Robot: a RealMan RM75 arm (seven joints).
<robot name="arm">
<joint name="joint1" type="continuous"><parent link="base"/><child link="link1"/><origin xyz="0.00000 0.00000 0.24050"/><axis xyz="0 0 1"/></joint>
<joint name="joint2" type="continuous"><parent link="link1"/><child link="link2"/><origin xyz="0.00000 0.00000 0.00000" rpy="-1.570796 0.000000 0.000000"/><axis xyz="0 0 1"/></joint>
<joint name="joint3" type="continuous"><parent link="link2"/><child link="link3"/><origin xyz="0.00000 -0.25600 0.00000" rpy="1.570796 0.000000 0.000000"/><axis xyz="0 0 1"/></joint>
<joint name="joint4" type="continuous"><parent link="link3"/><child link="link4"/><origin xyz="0.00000 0.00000 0.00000" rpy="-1.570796 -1.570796 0.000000"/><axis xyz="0 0 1"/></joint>
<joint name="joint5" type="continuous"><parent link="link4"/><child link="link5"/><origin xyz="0.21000 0.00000 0.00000" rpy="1.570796 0.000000 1.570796"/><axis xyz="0 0 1"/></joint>
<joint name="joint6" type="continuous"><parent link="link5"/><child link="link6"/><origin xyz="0.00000 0.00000 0.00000" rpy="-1.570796 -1.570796 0.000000"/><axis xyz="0 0 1"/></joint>
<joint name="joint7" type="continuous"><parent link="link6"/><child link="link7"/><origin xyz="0.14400 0.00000 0.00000" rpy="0.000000 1.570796 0.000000"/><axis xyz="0 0 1"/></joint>
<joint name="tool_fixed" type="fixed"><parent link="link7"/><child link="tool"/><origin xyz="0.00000 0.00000 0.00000" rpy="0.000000 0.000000 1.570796"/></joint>
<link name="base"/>
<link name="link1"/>
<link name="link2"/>
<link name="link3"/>
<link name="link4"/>
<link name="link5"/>
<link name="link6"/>
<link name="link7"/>
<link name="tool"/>
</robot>
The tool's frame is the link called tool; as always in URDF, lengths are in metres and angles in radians. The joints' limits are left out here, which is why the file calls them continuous.
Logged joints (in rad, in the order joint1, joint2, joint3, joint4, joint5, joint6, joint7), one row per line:
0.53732, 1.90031, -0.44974, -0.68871, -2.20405, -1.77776, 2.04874
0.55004, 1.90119, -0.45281, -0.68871, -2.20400, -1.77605, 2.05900
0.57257, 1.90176, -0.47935, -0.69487, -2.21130, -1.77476, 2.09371
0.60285, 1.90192, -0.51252, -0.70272, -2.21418, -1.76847, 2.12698
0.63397, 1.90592, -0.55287, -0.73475, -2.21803, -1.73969, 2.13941
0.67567, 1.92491, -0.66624, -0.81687, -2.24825, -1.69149, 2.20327
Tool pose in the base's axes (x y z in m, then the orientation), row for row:
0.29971, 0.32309, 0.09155, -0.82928, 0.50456, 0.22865, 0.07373
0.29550, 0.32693, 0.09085, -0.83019, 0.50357, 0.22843, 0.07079
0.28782, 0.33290, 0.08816, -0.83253, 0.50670, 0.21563, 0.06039
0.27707, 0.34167, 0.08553, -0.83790, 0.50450, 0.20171, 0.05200
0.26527, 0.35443, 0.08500, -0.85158, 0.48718, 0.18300, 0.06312
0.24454, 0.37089, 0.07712, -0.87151, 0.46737, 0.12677, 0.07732
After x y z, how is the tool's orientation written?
As a quaternion, x y z w.
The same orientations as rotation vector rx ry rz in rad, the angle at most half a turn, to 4 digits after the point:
-2.4896, 1.5148, 0.6864
-2.4968, 1.5145, 0.6870
-2.5195, 1.5334, 0.6526
-2.5486, 1.5345, 0.6135
-2.5729, 1.4719, 0.5529
-2.6108, 1.4001, 0.3798

